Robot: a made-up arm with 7 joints.
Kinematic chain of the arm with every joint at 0, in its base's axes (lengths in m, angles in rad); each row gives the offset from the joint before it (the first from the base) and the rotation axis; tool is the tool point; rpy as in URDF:
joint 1: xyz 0 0 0.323 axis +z
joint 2: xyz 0 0 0 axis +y
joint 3: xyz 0 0 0.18 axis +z
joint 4: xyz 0.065 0 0 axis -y
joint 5: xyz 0.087 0 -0.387 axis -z
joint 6: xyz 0 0 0 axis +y
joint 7: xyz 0.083 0 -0.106 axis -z
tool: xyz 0 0 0 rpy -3.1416 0 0
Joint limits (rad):
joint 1: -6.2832..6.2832
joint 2: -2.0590..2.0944
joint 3: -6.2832..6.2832
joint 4: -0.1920..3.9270
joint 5: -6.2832..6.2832
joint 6: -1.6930..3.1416
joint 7: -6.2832..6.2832
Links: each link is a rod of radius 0.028 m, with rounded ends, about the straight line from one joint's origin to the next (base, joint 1, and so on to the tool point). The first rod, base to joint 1, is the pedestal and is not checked.
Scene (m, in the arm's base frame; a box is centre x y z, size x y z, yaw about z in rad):
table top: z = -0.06
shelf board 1: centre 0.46 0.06 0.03 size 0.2 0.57 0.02 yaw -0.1
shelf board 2: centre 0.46 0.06 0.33 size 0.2 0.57 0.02 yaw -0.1
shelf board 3: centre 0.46 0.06 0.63 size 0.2 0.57 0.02 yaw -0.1
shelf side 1: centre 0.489 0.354 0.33 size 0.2 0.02 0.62 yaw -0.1
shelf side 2: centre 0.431 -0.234 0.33 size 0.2 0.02 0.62 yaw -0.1
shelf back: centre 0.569 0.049 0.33 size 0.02 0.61 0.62 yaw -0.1
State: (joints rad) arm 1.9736 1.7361 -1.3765 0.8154 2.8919 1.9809 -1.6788
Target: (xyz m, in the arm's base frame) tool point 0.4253 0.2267 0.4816
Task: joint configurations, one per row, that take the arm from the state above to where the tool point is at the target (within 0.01 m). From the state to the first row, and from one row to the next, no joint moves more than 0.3 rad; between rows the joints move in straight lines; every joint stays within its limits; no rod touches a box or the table.
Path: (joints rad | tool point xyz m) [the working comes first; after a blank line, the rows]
Joints at the target: 1.9959 1.7079 -1.9234 0.7282 3.0287 1.9742 -1.6788
Straight joint move there: touches shelf board 2.

1: 2.2049 1.6445 -1.3503 0.5975 2.8397 2.2767 -1.6788 | 0.3671 0.2398 0.1853
2: 2.4361 1.5528 -1.3241 0.3796 2.7875 2.5725 -1.6788 | 0.2791 0.2364 0.1856
3: 2.4186 1.6585 -1.5424 0.3703 2.8654 2.5346 -1.6788 | 0.3088 0.2423 0.2830
4: 2.4010 1.7642 -1.7607 0.3609 2.9433 2.4967 -1.6788 | 0.3082 0.2437 0.3847
5: 2.3834 1.8699 -1.9790 0.3516 3.0212 2.4588 -1.6788 | 0.2773 0.2415 0.4816
6: 2.1897 1.7889 -1.9512 0.5399 3.0250 2.2165 -1.6788 | 0.3522 0.2431 0.4824
7: 1.9959 1.7079 -1.9234 0.7282 3.0287 1.9742 -1.6788 | 0.4253 0.2267 0.4816

